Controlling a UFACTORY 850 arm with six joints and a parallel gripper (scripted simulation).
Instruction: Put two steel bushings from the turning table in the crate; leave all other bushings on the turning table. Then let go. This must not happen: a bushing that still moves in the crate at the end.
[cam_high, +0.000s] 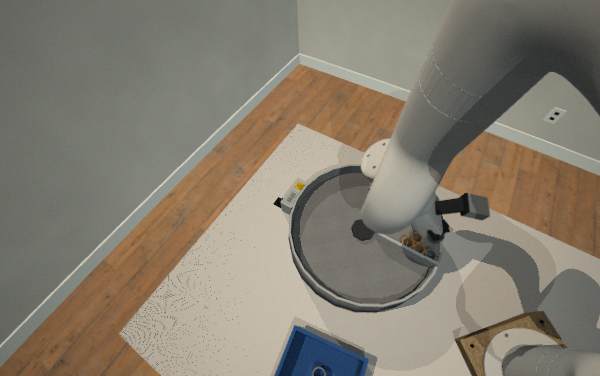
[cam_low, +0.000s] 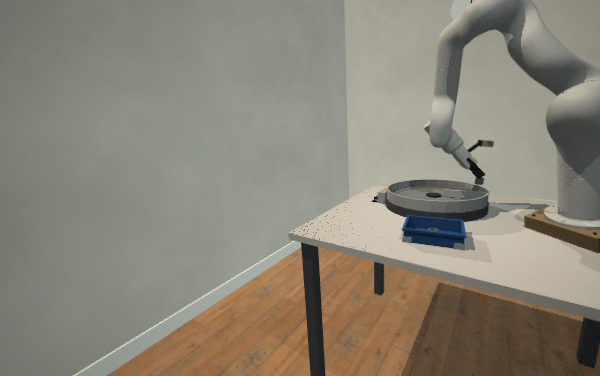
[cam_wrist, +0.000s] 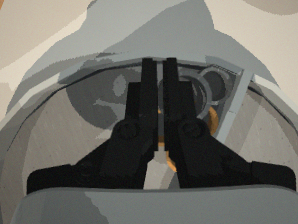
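The blue crate lies 420 mm to the left of my hand, 140 mm below it and 140 mm ahead of it. From my hand the other things lie so: grey turning table: 170 mm ahead, 110 mm below, 40 mm to the left.
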